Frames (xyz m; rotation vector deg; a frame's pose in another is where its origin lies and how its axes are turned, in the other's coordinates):
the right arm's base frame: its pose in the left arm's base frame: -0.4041 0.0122 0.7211 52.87 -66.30 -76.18
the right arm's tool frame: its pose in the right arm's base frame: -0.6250 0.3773 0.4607 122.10 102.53 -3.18
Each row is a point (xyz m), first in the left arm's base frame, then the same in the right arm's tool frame.
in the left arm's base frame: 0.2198 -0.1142 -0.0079
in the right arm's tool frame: -0.4594 0.4179 1.5606
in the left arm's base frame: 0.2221 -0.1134 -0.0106
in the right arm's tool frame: -0.4609 0.4162 1.5635
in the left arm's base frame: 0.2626 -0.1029 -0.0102
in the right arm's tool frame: -0.4442 0.3916 1.5930
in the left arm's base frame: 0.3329 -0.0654 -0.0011
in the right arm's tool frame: -0.4110 0.3311 1.6337
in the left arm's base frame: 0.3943 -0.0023 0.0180
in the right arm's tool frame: -0.3772 0.2501 1.6541
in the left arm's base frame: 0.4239 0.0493 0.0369
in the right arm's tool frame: -0.3558 0.1915 1.6523
